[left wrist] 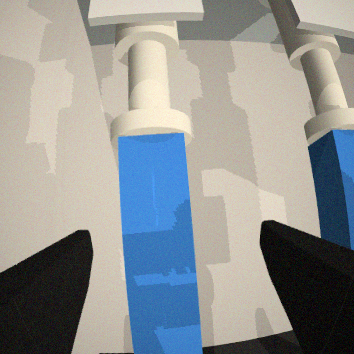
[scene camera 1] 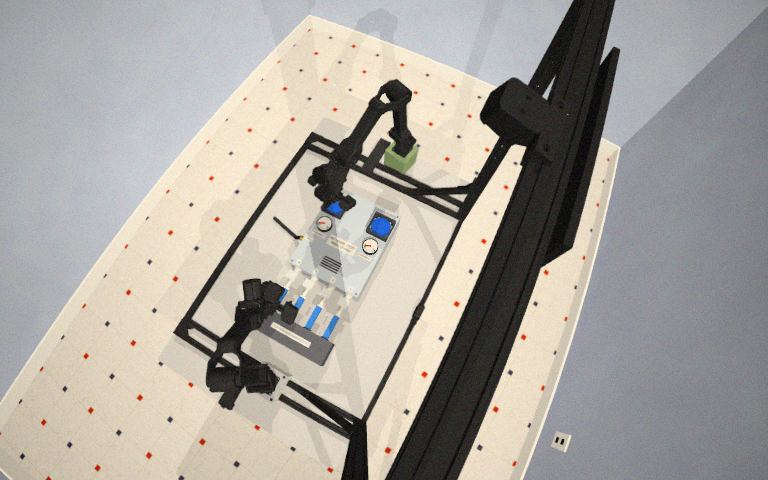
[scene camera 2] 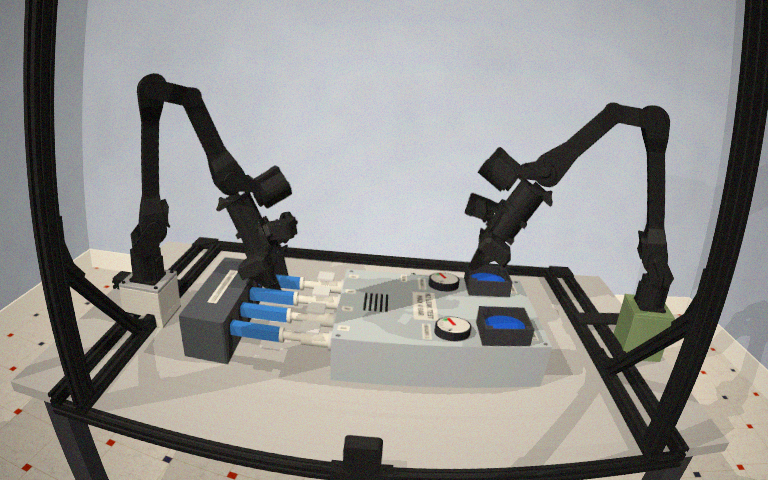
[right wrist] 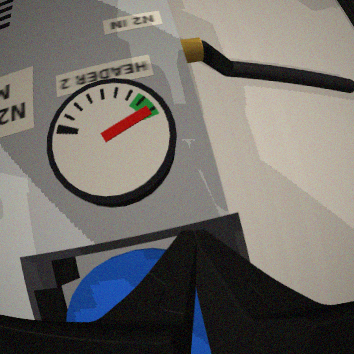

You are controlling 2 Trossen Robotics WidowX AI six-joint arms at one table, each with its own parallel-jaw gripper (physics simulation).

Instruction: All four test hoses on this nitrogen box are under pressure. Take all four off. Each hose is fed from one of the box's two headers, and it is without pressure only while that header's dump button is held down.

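Places are measured from the left arm's base along level axes (x ahead, y left, z up), in millimetres.
Where they show: left gripper, fingertip midpoint: point(left wrist: 176, 238) point(scene camera 1: 283, 297); right gripper, fingertip midpoint: point(scene camera 1: 325, 208) point(scene camera 2: 469, 269) point(right wrist: 192, 241); left arm's base, link origin: point(scene camera 1: 267, 382) point(scene camera 2: 147, 277); right arm's base, link origin: point(scene camera 1: 402, 148) point(scene camera 2: 649, 305).
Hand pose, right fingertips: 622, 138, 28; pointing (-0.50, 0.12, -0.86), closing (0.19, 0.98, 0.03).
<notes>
Each offset is from my right fingertips to the top centre of the thing, as dx, dy, dz. "spot": to the spot under its first point.
Several blue test hoses with cream fittings run side by side into the pale nitrogen box point(scene camera 1: 351, 271) point(scene camera 2: 441, 362). My left gripper point(scene camera 1: 282, 302) point(scene camera 2: 272, 281) point(left wrist: 176, 238) is open, its fingers apart on either side of the end hose {spot: -342, -28, -48} point(scene camera 2: 289, 282) point(left wrist: 157, 200), the farthest one in scene camera 2. My right gripper point(scene camera 1: 339, 204) point(scene camera 2: 490, 263) point(right wrist: 192, 241) is shut and empty, its tips over the header 2 dump button {+35, -23, -11} point(scene camera 1: 334, 208) point(scene camera 2: 488, 277) point(right wrist: 115, 280); contact is hard to tell. The header 2 gauge {spot: -52, -22, -11} point(scene camera 1: 323, 223) point(scene camera 2: 444, 281) point(right wrist: 112, 170) has its red needle in the green. The other button {+38, -213, -11} point(scene camera 1: 381, 226) point(scene camera 2: 505, 323) is uncovered.
A dark block {spot: -454, -221, -27} point(scene camera 1: 314, 349) point(scene camera 2: 205, 333) stands at the hoses' outer ends. The header 1 gauge {spot: -50, -212, -12} point(scene camera 1: 369, 246) point(scene camera 2: 452, 328) sits beside the uncovered button. A black inlet pipe {spot: -110, +124, -94} point(scene camera 1: 286, 227) point(right wrist: 290, 77) sticks out from the box's side. A black frame point(scene camera 2: 186, 442) surrounds the work area.
</notes>
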